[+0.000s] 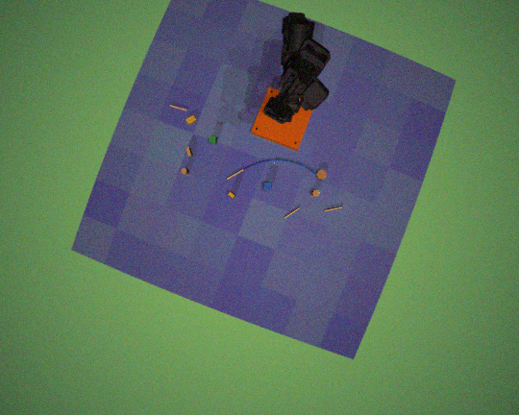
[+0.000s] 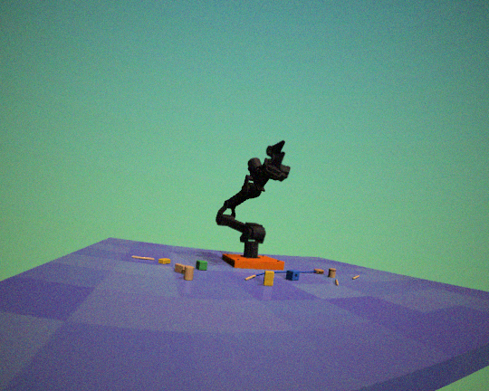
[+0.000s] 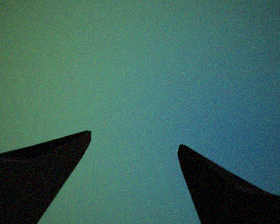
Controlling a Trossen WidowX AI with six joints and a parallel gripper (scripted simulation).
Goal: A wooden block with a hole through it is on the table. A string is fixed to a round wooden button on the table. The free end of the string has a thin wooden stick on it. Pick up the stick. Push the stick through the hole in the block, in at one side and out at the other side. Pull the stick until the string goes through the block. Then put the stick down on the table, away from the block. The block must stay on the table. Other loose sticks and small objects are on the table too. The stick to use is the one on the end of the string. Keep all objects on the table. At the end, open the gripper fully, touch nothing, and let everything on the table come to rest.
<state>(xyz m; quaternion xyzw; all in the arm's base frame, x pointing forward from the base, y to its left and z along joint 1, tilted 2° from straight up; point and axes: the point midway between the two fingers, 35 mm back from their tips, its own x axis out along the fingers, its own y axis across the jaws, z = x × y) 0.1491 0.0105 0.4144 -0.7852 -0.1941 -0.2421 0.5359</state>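
My gripper tip is 45 cm above the blue block and 13 cm short of it. Also, from my gripper tip: thin wooden stick: 46 cm below, 13 cm to the right, 10 cm ahead; then wooden cylinder: 45 cm below, 19 cm to the left, 12 cm ahead; then round wooden button: 46 cm below, 20 cm to the left, 3 cm ahead.
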